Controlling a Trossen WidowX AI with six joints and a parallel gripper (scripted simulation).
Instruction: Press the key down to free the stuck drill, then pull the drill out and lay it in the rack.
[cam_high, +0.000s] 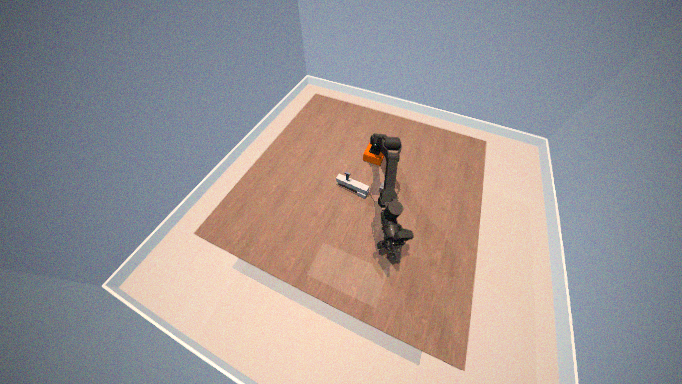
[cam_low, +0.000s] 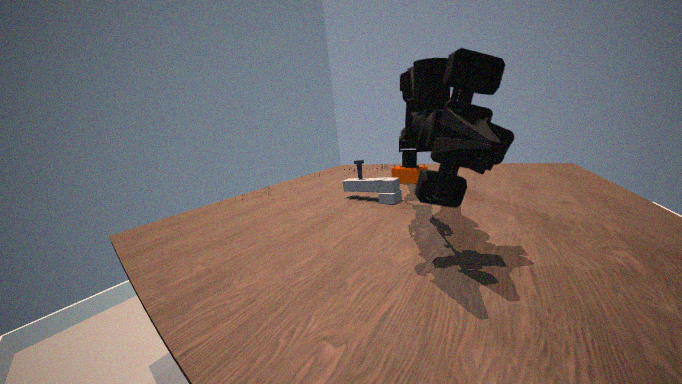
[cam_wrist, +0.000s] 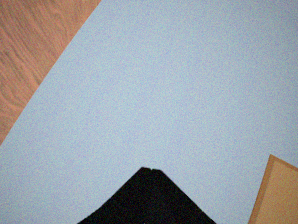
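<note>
Now: gripper tip 360 mm past the dark blue key, 340 mm to the left of it and 90 mm above it. Round my gripper tip: grey rack (410 mm behind, 130 mm to the right, 160 mm below); housing (360 mm behind, 310 mm to the right, 140 mm below); yellowish drill (360 mm behind, 290 mm to the right, 130 mm below).
</note>
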